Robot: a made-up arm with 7 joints. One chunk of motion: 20 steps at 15 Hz.
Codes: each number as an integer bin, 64 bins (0 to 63) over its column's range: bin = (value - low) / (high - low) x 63, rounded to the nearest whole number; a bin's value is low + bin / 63 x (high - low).
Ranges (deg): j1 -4.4..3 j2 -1.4..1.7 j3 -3..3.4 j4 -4.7..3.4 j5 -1.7..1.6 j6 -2.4..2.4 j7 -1.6..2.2
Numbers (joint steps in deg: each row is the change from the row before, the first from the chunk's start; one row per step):
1: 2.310 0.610 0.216 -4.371 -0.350 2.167 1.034
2: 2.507 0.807 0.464 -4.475 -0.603 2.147 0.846
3: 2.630 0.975 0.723 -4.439 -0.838 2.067 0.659
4: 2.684 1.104 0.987 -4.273 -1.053 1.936 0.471
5: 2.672 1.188 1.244 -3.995 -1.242 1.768 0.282
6: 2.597 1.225 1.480 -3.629 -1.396 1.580 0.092
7: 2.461 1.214 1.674 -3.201 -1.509 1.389 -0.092
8: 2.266 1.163 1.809 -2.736 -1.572 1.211 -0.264
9: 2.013 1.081 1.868 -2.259 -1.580 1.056 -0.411
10: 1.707 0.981 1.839 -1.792 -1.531 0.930 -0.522
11: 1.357 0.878 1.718 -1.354 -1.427 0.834 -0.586
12: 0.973 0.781 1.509 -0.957 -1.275 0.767 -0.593
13: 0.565 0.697 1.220 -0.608 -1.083 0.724 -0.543
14: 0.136 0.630 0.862 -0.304 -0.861 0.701 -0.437
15: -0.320 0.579 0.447 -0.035 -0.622 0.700 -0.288
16: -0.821 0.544 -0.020 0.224 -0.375 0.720 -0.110
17: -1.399 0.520 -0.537 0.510 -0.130 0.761 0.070
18: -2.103 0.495 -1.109 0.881 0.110 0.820 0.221
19: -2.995 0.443 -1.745 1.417 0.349 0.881 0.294
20: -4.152 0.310 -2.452 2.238 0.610 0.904 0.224
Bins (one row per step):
1: 57 41 32 3 26 60 44
2: 59 45 34 2 21 60 41
3: 60 48 37 2 16 59 37
4: 60 51 39 3 12 57 34
5: 60 53 42 5 9 55 31
6: 60 53 44 8 6 52 28
7: 58 53 46 12 4 50 25
8: 57 52 47 15 2 47 22
9: 55 50 48 19 2 45 20
10: 52 48 48 23 3 44 18
11: 49 46 46 26 5 42 17
12: 46 44 44 29 8 42 17
13: 42 43 42 32 12 41 18
14: 39 41 38 34 16 41 19
15: 35 40 34 36 21 41 22
16: 30 40 29 38 25 41 25
17: 26 39 24 41 30 41 28
18: 20 39 19 43 35 42 30
19: 12 37 12 48 39 43 31
20: 2 35 5 54 44 43 30

